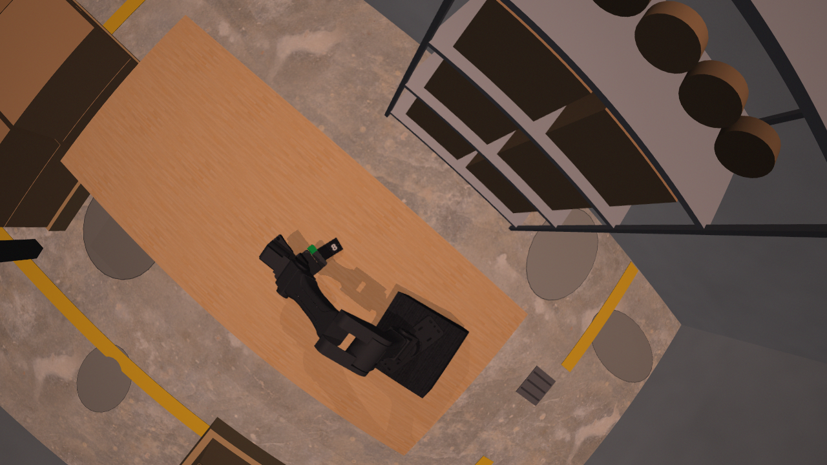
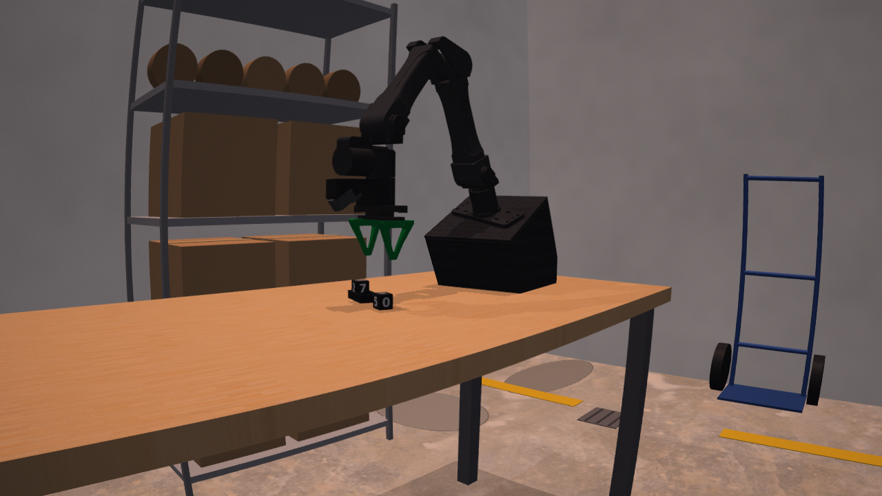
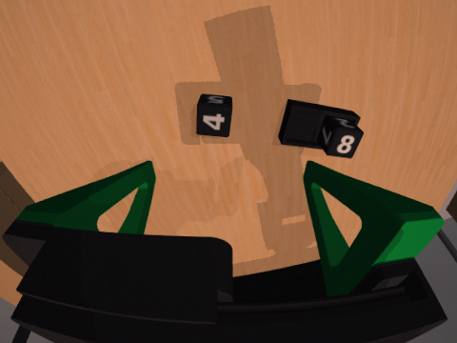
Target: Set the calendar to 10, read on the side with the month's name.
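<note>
Now: the black tray 1 cm behind my hand, 9 cm to the right of it and 10 cm below it.
</note>
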